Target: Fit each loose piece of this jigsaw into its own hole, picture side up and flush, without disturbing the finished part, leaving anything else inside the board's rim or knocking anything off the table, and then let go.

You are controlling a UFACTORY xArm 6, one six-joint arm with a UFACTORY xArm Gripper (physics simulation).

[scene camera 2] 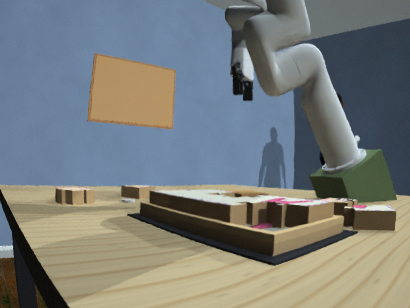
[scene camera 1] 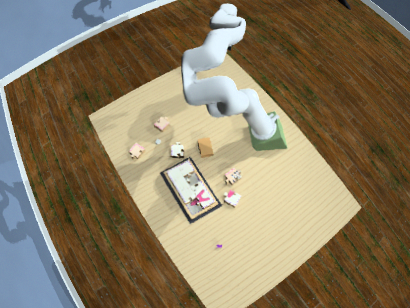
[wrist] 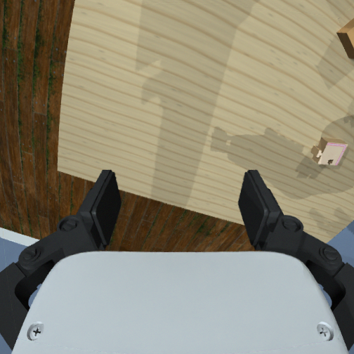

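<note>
My gripper (scene camera 2: 243,96) (wrist: 179,186) is open and empty, high above the table; the arm mostly hides it in scene camera 1. The framed jigsaw board (scene camera 1: 204,212) (scene camera 2: 210,228) holds the finished part, with grey holes near its middle and at its lower end. Loose pieces lie outside it: a pale pink piece (scene camera 1: 161,123) (scene camera 2: 138,191), another pale pink piece (scene camera 1: 136,151) (scene camera 2: 75,196), a white piece (scene camera 1: 177,150), a pink-and-black patterned piece (scene camera 1: 233,176) and a white-and-magenta piece (scene camera 1: 232,198) (scene camera 2: 375,218). One pale pink piece (wrist: 331,153) shows right of the fingers in the wrist view.
An orange-brown block (scene camera 1: 205,147) stands between the board and the green robot base (scene camera 1: 268,137) (scene camera 2: 355,175). A small pale disc (scene camera 1: 158,141) (scene camera 2: 128,200) lies near the pink pieces. A tiny purple thing (scene camera 1: 219,246) lies beyond the board's lower end. The table edge shows beneath the gripper in the wrist view.
</note>
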